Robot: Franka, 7 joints.
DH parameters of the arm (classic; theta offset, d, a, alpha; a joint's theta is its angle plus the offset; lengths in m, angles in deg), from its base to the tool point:
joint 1: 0 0.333 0 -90
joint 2: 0 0 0 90
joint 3: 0 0.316 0.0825 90
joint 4: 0 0 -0.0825 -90
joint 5: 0 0.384 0 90
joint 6: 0 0 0.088 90
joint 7: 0 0.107 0 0
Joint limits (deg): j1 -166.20..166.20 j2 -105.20..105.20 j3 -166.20..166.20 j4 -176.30..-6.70 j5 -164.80..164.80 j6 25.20..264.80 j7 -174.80..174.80
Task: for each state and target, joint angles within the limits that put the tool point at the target. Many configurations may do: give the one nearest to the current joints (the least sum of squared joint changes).
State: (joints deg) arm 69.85 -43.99 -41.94 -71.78 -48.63 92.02 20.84
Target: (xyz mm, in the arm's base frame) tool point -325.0 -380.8 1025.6
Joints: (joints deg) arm 35.72 -50.11 -27.68 -27.10 -49.83 138.55 20.84
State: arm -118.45 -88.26 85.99 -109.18 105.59 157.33 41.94
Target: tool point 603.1 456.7 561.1
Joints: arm -100.11 -82.98 75.91 -68.25 102.48 152.80 41.94
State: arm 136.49 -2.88 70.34 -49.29 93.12 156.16 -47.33
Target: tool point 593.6 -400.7 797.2
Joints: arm 166.20 -58.33 85.41 -27.43 92.73 149.85 -47.33
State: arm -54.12 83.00 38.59 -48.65 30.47 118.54 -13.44
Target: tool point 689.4 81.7 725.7
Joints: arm -31.30 41.90 66.11 -49.48 33.69 108.21 -13.44
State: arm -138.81 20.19 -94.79 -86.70 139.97 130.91 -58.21
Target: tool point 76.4 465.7 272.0
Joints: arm -159.12 -5.69 -119.93 -140.18 140.16 144.71 -58.21
